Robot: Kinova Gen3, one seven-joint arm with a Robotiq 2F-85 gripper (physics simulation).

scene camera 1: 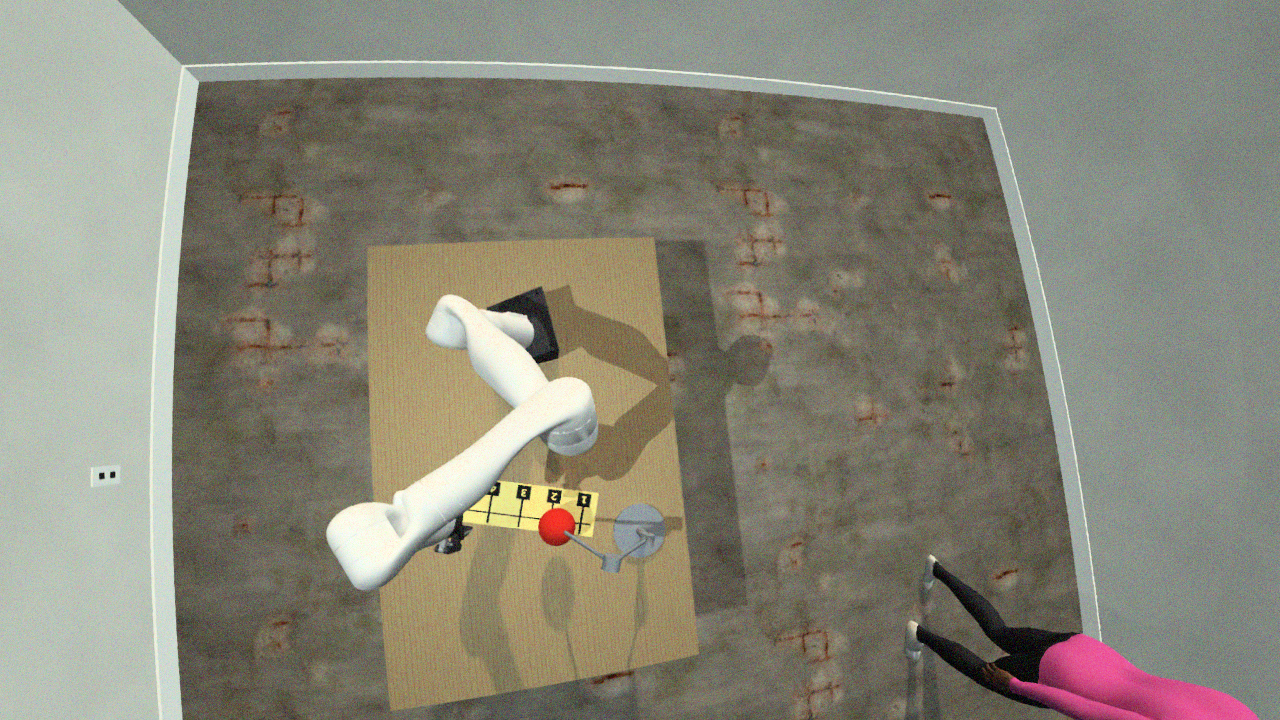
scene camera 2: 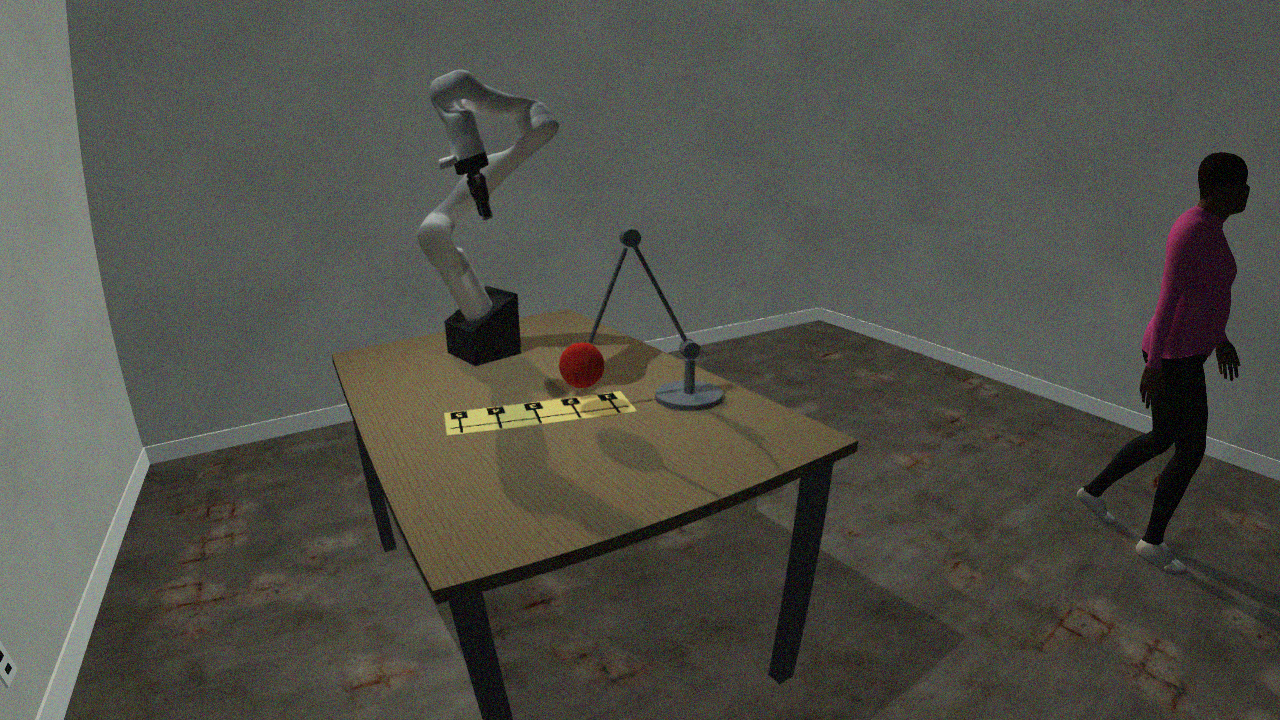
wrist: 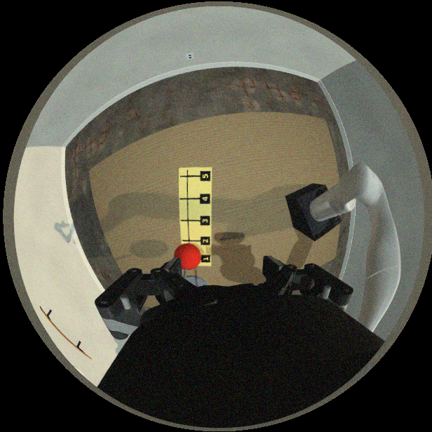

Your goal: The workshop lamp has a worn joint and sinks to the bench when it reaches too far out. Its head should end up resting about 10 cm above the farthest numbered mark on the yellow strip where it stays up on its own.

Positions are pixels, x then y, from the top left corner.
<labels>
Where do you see a thin lamp rod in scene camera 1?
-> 556,527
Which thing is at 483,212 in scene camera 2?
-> The gripper.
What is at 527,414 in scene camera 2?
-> A yellow strip.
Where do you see a round grey lamp base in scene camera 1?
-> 634,519
</labels>
